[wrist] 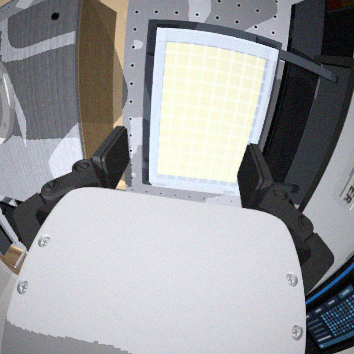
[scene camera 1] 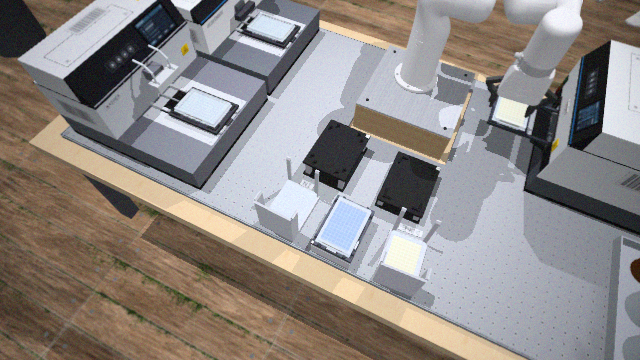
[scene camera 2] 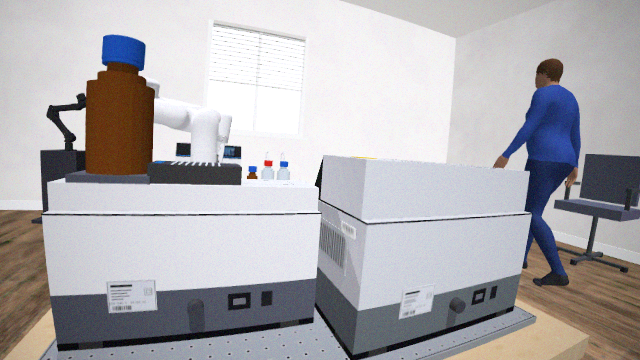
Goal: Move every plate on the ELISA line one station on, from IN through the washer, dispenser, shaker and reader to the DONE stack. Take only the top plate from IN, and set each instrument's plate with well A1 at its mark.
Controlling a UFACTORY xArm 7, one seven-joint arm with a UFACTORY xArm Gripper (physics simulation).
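Seen in the pictures: gripper, fingertip midpoint: (wrist: 184,149) (scene camera 1: 508,108); arm's base at its link origin: (scene camera 1: 415,77).
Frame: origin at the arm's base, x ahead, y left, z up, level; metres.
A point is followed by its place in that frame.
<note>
My gripper (scene camera 1: 511,104) @[x 0.007, y 0.266, z 0.038 m] (wrist: 184,149) @[x 0.007, y 0.266, z 0.038 m] is open and empty, above the reader's tray at the right, its fingers toward the near end of the yellow plate (scene camera 1: 510,114) @[x 0.013, y 0.278, z 0.027 m] (wrist: 210,110) @[x -0.024, y 0.277, z 0.030 m]. That plate lies in the dark tray beside the reader (scene camera 1: 620,150) @[x 0.121, y 0.491, z 0.152 m]. Another yellow plate (scene camera 1: 404,252) @[x 0.476, y 0.209, z -0.066 m] is in the DONE rack (scene camera 1: 400,281) @[x 0.561, y 0.229, z -0.020 m]. A blue plate (scene camera 1: 345,225) @[x 0.513, y 0.064, z -0.019 m] lies in a low dark nest between the racks. The IN rack (scene camera 1: 272,220) @[x 0.595, y -0.085, z -0.018 m] has a white surface inside; I cannot tell whether that is a plate. Pale plates (scene camera 1: 205,107) @[x 0.437, y -0.417, z 0.018 m] (scene camera 1: 272,27) @[x 0.071, y -0.464, z 0.019 m] lie on the two left instruments' trays. Well A1 marks are too small to read.
Two black blocks (scene camera 1: 337,152) @[x 0.340, y -0.061, z -0.027 m] (scene camera 1: 409,186) @[x 0.317, y 0.142, z -0.047 m] stand behind the racks. The robot base box (scene camera 1: 400,132) @[x 0.168, y 0.045, z -0.050 m] (wrist: 97,75) @[x -0.026, y 0.154, z -0.051 m] is beside the gripper. The left instruments (scene camera 1: 115,65) @[x 0.523, y -0.585, z 0.142 m] (scene camera 1: 205,30) @[x 0.247, y -0.567, z 0.074 m] have raised housings. In scene camera 2, a brown bottle (scene camera 2: 120,125) @[x -0.003, y -0.702, z 0.206 m] stands on an instrument (scene camera 2: 180,245) @[x 0.078, y -0.718, z 0.055 m], and a person (scene camera 2: 555,125) is in the room.
</note>
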